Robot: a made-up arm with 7 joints. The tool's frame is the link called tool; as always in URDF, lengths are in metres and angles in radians. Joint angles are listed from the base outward.
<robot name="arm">
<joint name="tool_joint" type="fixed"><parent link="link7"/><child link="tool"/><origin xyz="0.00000 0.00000 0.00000" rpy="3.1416 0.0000 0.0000"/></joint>
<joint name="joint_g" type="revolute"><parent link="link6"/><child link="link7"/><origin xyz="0.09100 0.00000 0.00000"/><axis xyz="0 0 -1"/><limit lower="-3.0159" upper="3.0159"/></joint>
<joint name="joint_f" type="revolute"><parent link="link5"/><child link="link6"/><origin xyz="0.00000 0.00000 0.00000"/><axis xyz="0 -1 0"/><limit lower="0.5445" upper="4.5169"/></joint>
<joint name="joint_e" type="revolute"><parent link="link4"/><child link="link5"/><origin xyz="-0.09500 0.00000 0.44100"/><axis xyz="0 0 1"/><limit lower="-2.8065" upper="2.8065"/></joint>
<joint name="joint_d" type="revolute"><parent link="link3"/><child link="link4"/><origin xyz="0.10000 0.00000 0.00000"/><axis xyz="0 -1 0"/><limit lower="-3.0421" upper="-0.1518"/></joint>
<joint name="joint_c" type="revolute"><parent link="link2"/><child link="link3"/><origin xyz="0.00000 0.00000 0.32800"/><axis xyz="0 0 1"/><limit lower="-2.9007" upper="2.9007"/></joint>
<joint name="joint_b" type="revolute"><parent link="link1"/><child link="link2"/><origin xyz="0.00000 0.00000 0.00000"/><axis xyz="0 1 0"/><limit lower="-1.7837" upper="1.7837"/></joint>
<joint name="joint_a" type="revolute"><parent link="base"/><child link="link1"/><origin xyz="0.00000 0.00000 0.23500"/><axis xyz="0 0 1"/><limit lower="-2.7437" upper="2.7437"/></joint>
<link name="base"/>
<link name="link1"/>
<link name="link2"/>
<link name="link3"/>
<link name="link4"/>
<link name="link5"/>
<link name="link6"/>
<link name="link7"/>
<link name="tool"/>
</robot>
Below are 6 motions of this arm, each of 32 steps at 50 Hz.
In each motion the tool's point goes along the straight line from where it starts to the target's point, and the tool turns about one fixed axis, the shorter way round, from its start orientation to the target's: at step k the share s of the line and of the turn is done. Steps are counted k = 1, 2, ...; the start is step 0. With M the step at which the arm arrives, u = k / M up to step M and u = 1 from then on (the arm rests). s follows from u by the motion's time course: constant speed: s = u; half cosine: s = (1 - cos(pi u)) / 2; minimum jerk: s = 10 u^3 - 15 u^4 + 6 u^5.
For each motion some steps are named. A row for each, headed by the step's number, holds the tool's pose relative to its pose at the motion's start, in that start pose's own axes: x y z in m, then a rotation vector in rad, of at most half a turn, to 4 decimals.
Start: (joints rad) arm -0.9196 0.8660 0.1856 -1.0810 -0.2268 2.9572 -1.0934
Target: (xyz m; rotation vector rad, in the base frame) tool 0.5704 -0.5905 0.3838 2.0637 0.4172 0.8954
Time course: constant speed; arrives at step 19
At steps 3, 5, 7, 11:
3: 0.0001 0.0017 0.0018 -0.0127 0.0217 0.0111
5: 0.0002 0.0028 0.0029 -0.0211 0.0362 0.0185
7: 0.0002 0.0040 0.0041 -0.0295 0.0507 0.0258
11: 0.0004 0.0062 0.0065 -0.0464 0.0797 0.0406

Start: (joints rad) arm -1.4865 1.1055 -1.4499 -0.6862 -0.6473 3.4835 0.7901
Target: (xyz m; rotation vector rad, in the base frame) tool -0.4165 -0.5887 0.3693 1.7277 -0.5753 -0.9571
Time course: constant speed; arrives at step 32
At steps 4, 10, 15, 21, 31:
4: -0.0378 0.0021 -0.0097 0.0356 -0.0907 -0.0957
10: -0.0945 0.0052 -0.0242 0.0890 -0.2266 -0.2392
15: -0.1418 0.0078 -0.0363 0.1335 -0.3400 -0.3588
21: -0.1985 0.0109 -0.0509 0.1870 -0.4760 -0.5023
31: -0.2930 0.0161 -0.0751 0.2760 -0.7026 -0.7414

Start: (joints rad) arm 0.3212 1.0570 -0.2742 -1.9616 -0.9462 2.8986 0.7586
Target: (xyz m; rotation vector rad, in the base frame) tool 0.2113 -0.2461 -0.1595 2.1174 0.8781 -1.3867
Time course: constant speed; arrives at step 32
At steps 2, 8, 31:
2: -0.0259 0.0100 0.0088 0.0043 -0.0599 -0.0371
8: -0.1034 0.0398 0.0350 0.0172 -0.2397 -0.1485
31: -0.4007 0.1544 0.1357 0.0666 -0.9288 -0.5755

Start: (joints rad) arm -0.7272 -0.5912 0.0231 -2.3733 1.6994 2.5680 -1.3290
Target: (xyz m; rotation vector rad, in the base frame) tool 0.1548 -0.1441 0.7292 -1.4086 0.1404 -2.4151
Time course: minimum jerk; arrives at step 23
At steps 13, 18, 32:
13: 0.0528 -0.1319 -0.0889 0.2812 0.3165 -0.0628
18: 0.0789 -0.1970 -0.1328 0.4202 0.4729 -0.0938
32: 0.0850 -0.2124 -0.1432 0.4528 0.5097 -0.1011

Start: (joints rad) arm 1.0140 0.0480 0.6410 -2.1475 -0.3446 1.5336 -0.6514
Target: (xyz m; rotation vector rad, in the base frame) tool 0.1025 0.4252 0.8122 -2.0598 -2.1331 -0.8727
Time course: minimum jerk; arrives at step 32
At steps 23, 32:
23: -0.4128 -0.0855 -0.1883 -0.3570 0.8374 0.8070
32: -0.4795 -0.0993 -0.2187 -0.4147 0.9728 0.9375

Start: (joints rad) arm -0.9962 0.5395 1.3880 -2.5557 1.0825 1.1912 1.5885
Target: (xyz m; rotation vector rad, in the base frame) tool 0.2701 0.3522 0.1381 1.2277 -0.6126 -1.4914
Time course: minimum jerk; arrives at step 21
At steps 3, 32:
3: 0.0007 -0.0023 0.0030 -0.0046 0.0156 0.0150
32: 0.0301 -0.1001 0.1283 -0.1971 0.6723 0.6452

